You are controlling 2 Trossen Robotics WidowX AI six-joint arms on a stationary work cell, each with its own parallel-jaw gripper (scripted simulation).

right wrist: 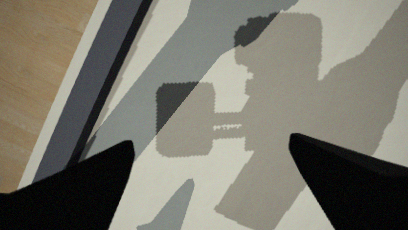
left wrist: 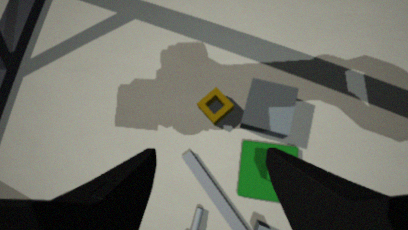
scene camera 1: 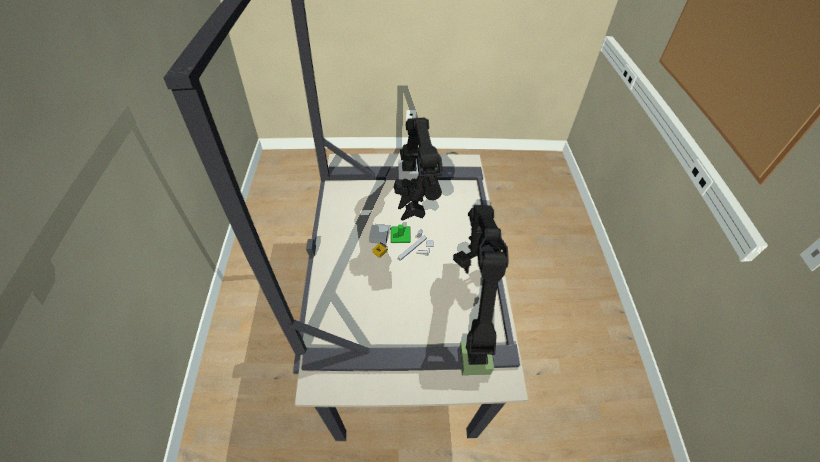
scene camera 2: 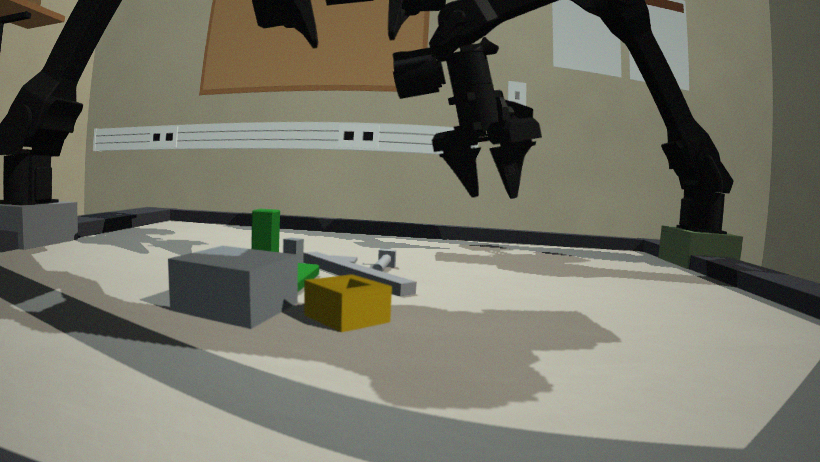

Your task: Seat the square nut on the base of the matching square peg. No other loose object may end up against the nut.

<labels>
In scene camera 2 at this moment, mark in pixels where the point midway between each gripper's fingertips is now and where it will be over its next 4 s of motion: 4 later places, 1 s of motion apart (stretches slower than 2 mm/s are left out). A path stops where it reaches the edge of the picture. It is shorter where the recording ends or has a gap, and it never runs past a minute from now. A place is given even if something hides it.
The left gripper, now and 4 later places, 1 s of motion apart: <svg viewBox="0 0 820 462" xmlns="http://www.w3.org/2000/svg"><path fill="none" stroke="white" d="M353 40L344 235L348 265L347 311L349 216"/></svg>
The right gripper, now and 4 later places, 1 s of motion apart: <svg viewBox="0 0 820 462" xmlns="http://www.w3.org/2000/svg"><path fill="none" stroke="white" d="M493 197L503 215L500 203L487 167L487 155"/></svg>
</labels>
